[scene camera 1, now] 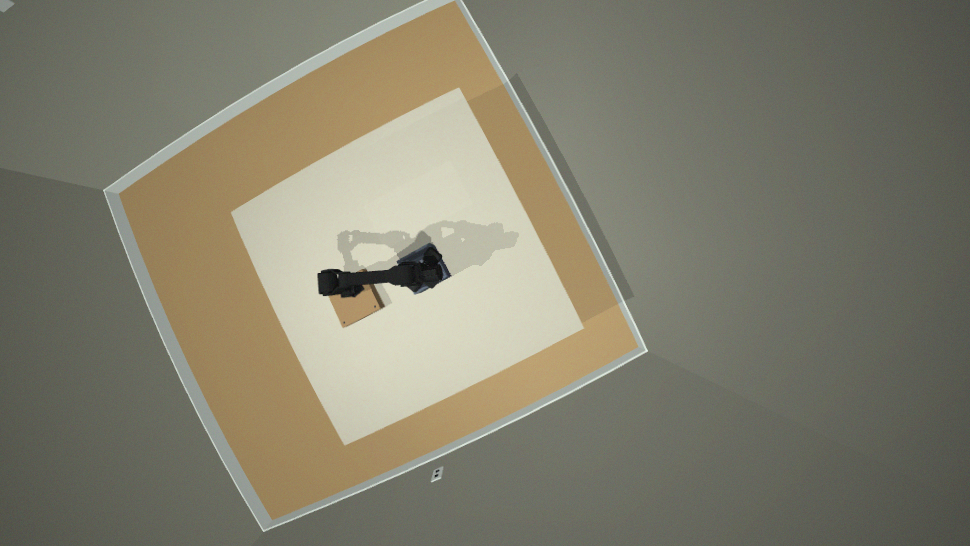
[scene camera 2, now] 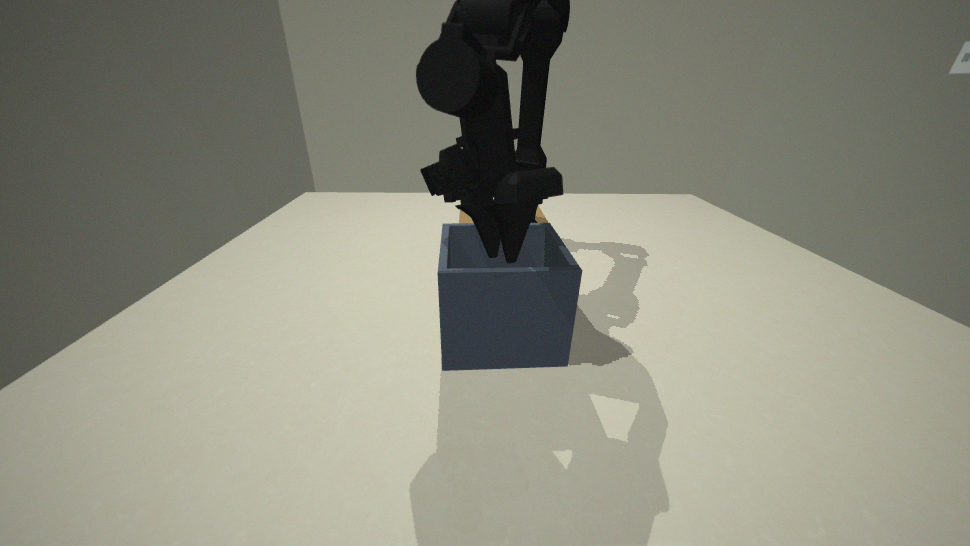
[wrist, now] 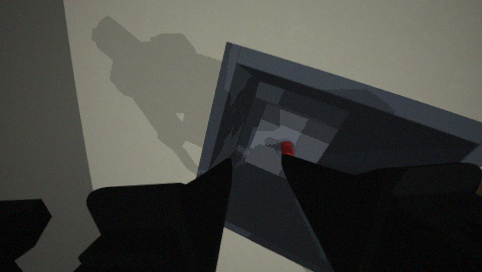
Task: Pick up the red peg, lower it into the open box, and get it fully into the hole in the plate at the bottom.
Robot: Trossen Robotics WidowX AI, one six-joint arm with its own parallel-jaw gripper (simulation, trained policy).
Labels:
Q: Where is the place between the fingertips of my gripper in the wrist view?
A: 256,161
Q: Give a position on a blue box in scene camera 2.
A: At 493,315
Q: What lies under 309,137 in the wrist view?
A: A pale plate.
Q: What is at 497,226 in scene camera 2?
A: My gripper.

